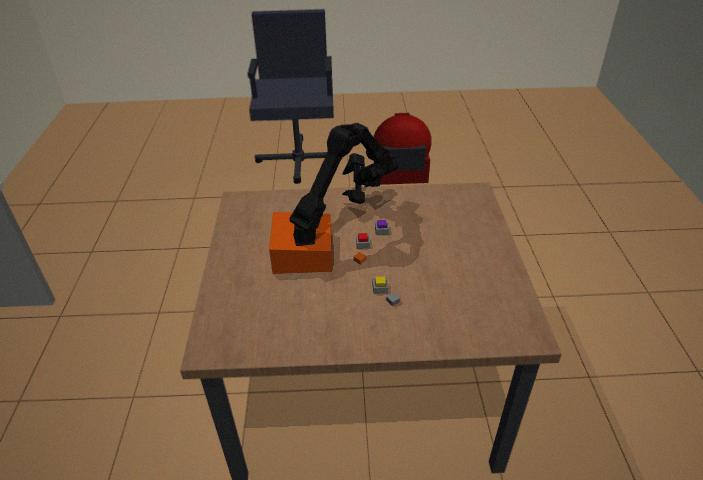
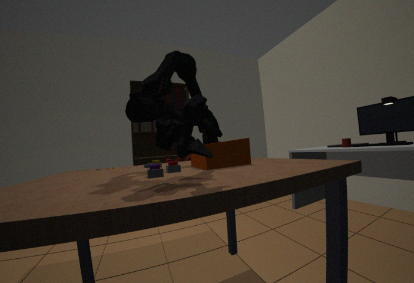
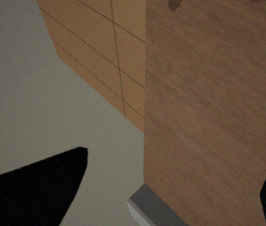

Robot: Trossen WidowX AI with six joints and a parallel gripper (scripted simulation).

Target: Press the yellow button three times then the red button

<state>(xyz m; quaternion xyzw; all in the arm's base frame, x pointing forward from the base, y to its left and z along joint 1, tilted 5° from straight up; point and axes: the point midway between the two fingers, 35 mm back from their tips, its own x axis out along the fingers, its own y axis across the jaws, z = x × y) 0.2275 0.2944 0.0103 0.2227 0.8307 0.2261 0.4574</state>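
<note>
My gripper tip is 51 cm to the left of the yellow button and 5 cm above it. Also, from my gripper tip: small orange block (36 cm to the right, 7 cm below, 3 cm behind); purple button (22 cm to the right, 9 cm ahead, 5 cm below); red button (28 cm to the right, 5 cm below, 1 cm ahead).
</note>
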